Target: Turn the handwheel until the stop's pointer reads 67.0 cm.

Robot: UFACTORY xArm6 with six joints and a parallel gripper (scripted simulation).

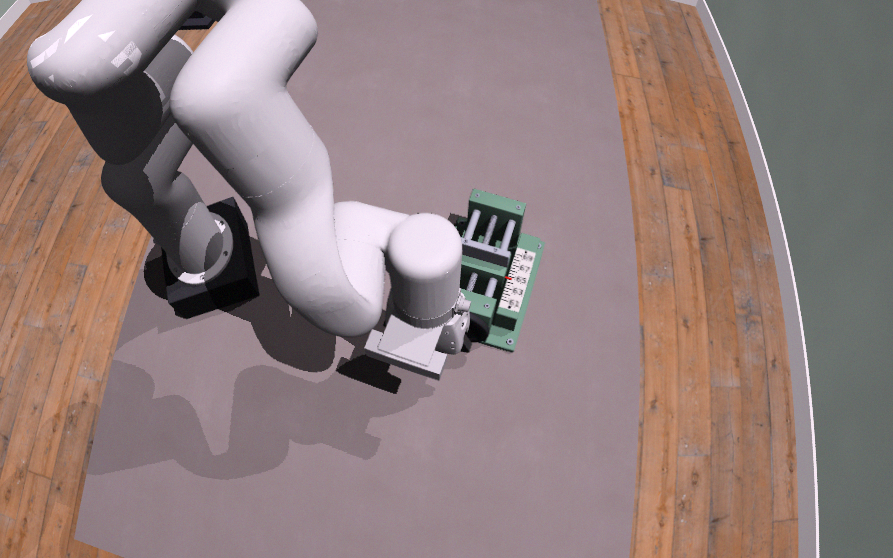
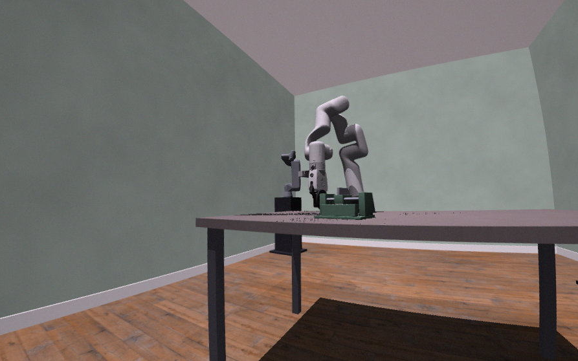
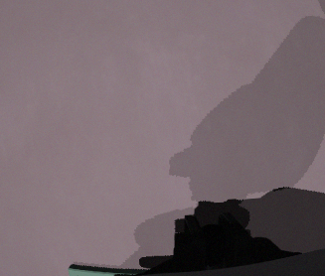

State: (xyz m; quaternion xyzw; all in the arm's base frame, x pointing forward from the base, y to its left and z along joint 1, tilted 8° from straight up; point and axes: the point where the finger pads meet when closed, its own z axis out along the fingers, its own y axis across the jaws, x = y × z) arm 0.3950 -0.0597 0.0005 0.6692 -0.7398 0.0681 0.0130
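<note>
Right now my hand is 140 mm to the right of the stop block, 60 mm short of it and 30 mm below it. The rest, counted from my hand: black handwheel: 20 mm to the left, 10 mm ahead.
</note>
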